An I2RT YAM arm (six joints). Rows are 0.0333 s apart.
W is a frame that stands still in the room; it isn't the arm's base.
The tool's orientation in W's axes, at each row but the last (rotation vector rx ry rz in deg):
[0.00 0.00 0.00]
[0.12 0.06 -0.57]
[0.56 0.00 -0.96]
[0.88 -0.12 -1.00]
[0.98 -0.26 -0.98]
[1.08 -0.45 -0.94]
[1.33 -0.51 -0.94]
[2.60 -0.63 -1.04]
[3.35 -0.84 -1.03]
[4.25 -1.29 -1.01]
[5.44 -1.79 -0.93]
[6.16 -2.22 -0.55]
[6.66 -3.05 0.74]
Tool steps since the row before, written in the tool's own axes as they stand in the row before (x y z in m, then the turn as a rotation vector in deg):
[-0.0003 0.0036 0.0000 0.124 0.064 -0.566]
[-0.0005 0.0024 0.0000 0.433 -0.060 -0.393]
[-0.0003 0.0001 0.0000 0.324 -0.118 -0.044]
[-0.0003 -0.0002 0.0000 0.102 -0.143 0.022]
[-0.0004 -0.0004 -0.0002 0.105 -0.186 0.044]
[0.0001 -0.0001 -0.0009 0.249 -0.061 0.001]
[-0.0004 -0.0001 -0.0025 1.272 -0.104 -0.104]
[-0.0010 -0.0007 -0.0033 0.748 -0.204 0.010]
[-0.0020 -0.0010 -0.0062 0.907 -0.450 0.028]
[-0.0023 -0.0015 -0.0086 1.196 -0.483 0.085]
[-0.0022 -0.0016 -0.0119 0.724 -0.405 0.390]
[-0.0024 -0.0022 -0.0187 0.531 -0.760 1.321]
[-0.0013 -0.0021 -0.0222 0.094 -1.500 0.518]
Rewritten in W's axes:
[-0.0003 0.0036 0.0000 0.124 0.064 -0.566]
[-0.0005 0.0024 0.0000 0.432 -0.063 -0.394]
[-0.0003 0.0001 0.0000 0.322 -0.123 -0.045]
[-0.0003 -0.0002 0.0000 0.099 -0.145 0.020]
[-0.0004 -0.0004 -0.0002 0.102 -0.188 0.041]
[0.0001 -0.0001 -0.0009 0.248 -0.065 0.002]
[-0.0004 0.0000 -0.0025 1.271 -0.123 -0.095]
[-0.0010 -0.0005 -0.0033 0.744 -0.218 0.009]
[-0.0019 -0.0006 -0.0063 0.898 -0.467 0.014]
[-0.0021 -0.0008 -0.0087 1.185 -0.510 0.075]
[-0.0018 -0.0004 -0.0121 0.705 -0.453 0.372]
[-0.0017 -0.0002 -0.0189 0.473 -0.903 1.251]
[-0.0001 0.0005 -0.0223 0.091 -1.549 0.345]

